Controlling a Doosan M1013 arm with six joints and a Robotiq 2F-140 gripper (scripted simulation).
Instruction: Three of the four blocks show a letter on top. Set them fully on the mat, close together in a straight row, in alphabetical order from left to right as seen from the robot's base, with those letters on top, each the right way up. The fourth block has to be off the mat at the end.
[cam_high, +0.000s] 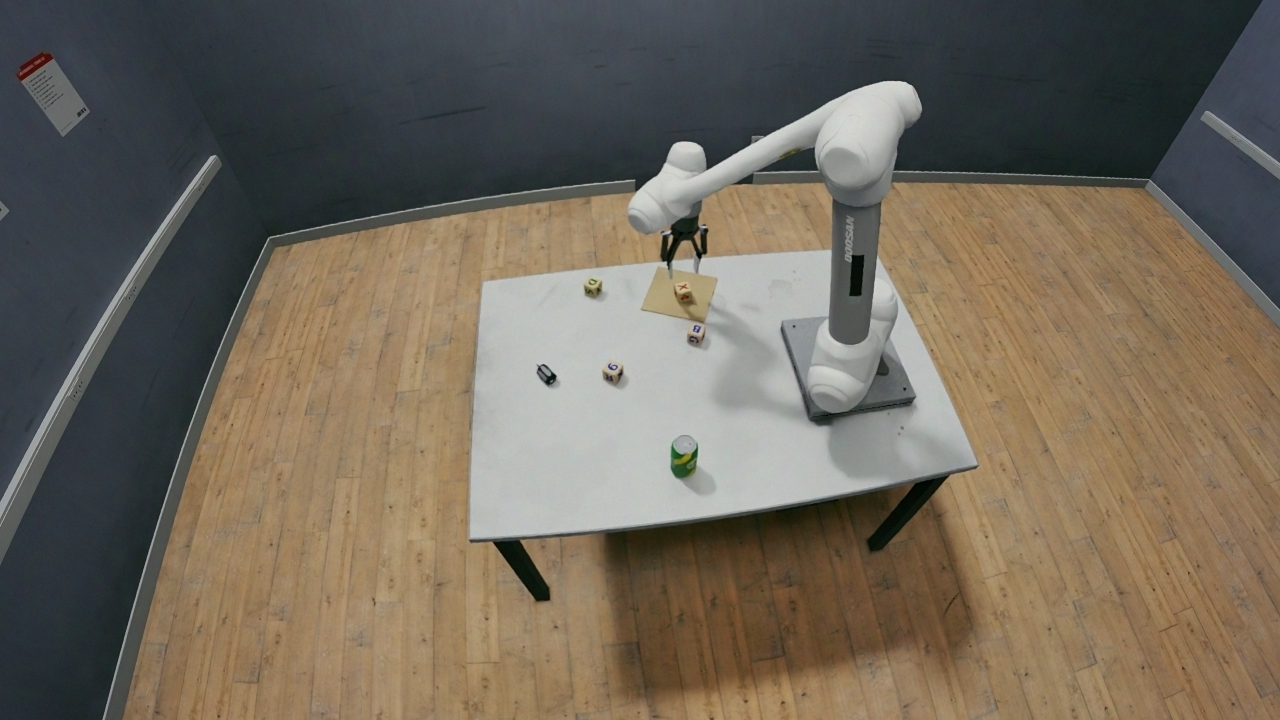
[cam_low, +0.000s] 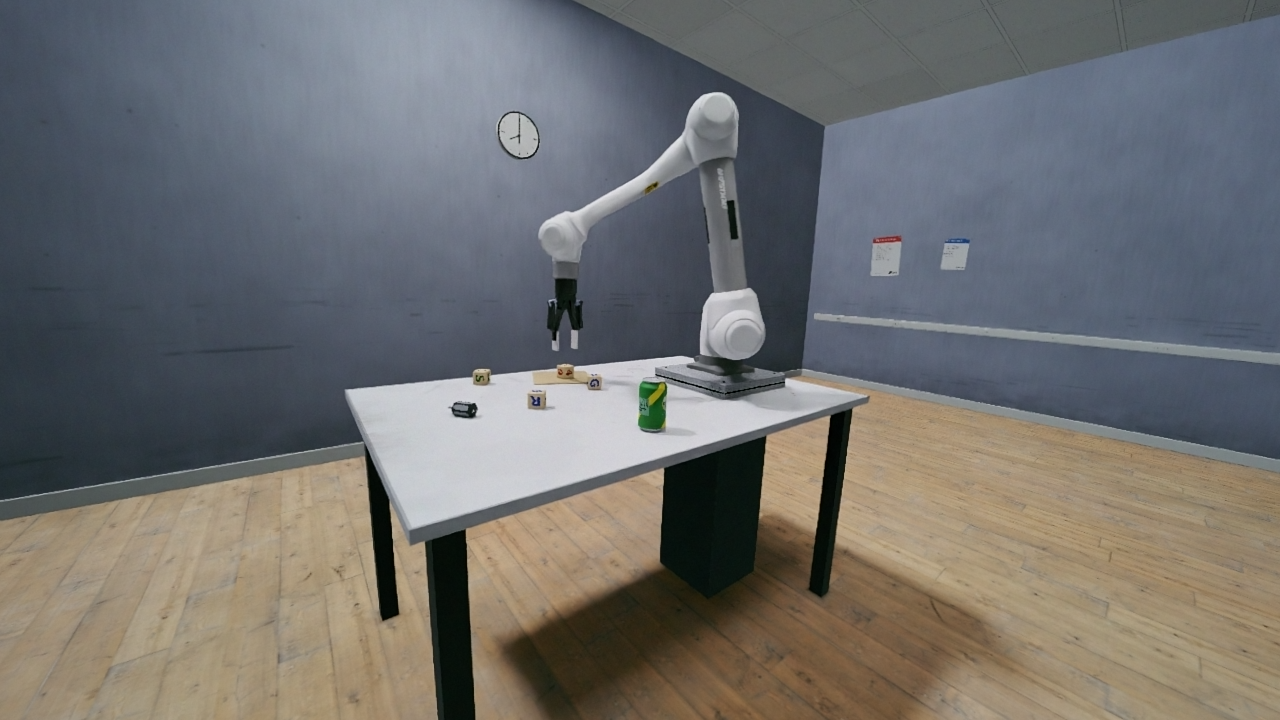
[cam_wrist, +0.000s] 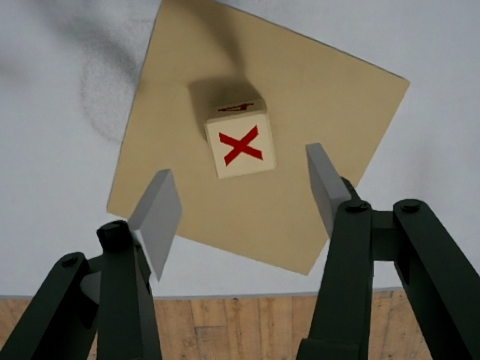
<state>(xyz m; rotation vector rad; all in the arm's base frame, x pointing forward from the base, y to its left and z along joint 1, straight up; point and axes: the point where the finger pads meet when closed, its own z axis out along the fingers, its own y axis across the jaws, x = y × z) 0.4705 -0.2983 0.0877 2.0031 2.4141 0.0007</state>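
My gripper is now 2 cm to the left of the tan mat and 13 cm above it. Also, from my hand: black object: 42 cm ahead, 27 cm to the left, 12 cm below; then block: 22 cm ahead, 29 cm to the left, 11 cm below; then can: 6 cm ahead, 59 cm to the left, 7 cm below.
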